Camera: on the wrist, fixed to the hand. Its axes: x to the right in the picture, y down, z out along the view.
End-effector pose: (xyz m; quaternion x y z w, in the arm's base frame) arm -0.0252 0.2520 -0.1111 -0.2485 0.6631 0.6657 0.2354
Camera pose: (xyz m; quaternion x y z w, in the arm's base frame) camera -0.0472 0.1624 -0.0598 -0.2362 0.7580 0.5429 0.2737
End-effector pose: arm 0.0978 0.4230 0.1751 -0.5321 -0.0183 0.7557 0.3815
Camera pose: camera 0.1427 0.3420 0.1245 -0.4795 0.0959 0.7299 0.4776
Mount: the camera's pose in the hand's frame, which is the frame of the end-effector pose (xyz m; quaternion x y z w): -0.0147 0.0543 -0.0893 0.1570 0.0193 -0.0227 0.9872
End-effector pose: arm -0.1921 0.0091 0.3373 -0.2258 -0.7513 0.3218 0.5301
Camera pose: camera -0.1032 0.0584 0.3091 -0.1288 -0.6860 0.4192 0.5805
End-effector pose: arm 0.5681 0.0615 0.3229 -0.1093 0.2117 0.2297 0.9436
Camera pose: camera 0.4990 0.0760 0.2444 0.0310 0.2608 0.1700 0.9498
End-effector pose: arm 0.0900 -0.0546 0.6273 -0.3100 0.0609 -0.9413 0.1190
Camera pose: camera 0.0582 -0.0995 0.5372 -0.2705 -0.0924 -0.9474 0.1436
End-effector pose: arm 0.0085 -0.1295 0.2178 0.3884 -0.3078 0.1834 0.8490
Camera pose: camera 0.0016 -0.0273 0.1923 0.5201 -0.2498 0.2176 0.7872
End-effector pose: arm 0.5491 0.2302 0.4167 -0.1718 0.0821 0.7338 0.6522
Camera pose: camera 0.5099 0.1784 0.3335 -0.0832 0.2049 0.6933 0.6858
